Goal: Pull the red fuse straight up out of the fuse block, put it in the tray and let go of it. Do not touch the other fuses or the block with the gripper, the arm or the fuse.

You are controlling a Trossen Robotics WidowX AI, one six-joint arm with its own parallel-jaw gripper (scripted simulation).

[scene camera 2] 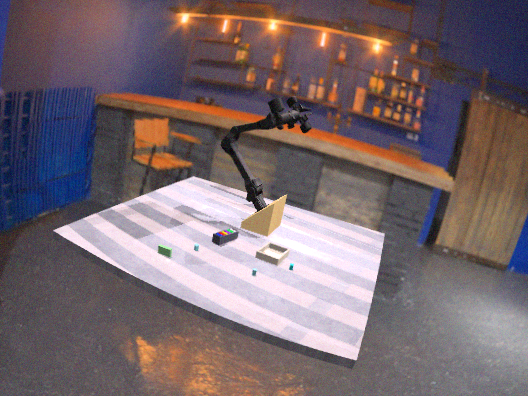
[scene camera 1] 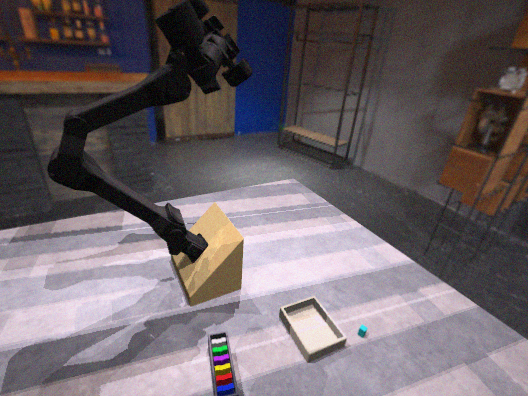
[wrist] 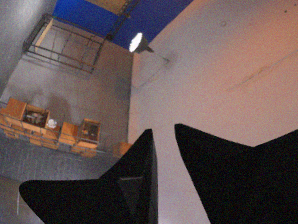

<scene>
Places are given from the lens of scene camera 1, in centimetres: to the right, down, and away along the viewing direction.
beige tray (scene camera 1: 316,334): 12, 32, 67
</scene>
